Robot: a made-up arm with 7 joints.
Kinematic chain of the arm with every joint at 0, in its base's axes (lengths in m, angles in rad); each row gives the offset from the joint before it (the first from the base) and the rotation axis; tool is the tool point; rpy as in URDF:
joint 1: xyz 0 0 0.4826 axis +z
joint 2: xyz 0 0 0 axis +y
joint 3: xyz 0 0 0.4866 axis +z
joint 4: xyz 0.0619 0 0 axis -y
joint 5: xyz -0.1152 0 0.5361 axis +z
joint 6: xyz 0 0 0 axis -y
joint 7: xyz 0.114 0 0 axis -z
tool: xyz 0 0 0 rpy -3.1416 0 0
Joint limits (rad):
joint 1: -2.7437..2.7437
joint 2: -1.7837..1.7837
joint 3: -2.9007..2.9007
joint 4: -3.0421..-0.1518
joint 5: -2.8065..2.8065
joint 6: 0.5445..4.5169
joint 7: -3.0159..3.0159
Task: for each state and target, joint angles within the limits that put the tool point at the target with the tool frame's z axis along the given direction. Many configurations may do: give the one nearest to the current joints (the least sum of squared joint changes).
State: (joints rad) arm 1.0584 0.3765 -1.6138 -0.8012 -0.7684 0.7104 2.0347
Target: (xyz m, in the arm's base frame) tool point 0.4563 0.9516 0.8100 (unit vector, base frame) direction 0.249 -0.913 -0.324
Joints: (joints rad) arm 1.3751 1.1639 -1.1128 -0.4283 -0.3028 0.8312 2.0347
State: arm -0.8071 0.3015 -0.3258 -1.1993 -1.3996 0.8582 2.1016
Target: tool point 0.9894 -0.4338 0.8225 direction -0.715 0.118 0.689
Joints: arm -0.2337 1.1578 -0.7490 -0.4809 -2.1006 0.8789 2.1016
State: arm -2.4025 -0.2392 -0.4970 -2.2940 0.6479 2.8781 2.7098
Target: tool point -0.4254 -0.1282 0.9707 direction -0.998 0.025 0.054
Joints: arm -2.4146 -0.2562 -0.2146 -2.1517 0.9664 3.8153 2.7098
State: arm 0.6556 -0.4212 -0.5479 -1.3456 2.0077 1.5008 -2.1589
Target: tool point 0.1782 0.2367 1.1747 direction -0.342 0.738 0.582
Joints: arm 0.7158 -0.7307 0.1601 -1.9565 2.2175 2.1159 -2.1589
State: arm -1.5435 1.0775 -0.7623 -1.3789 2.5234 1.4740 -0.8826
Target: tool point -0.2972 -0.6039 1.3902 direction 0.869 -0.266 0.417
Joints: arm -1.5446 0.3695 -0.9453 -0.6933 2.4970 1.5480 -0.8826
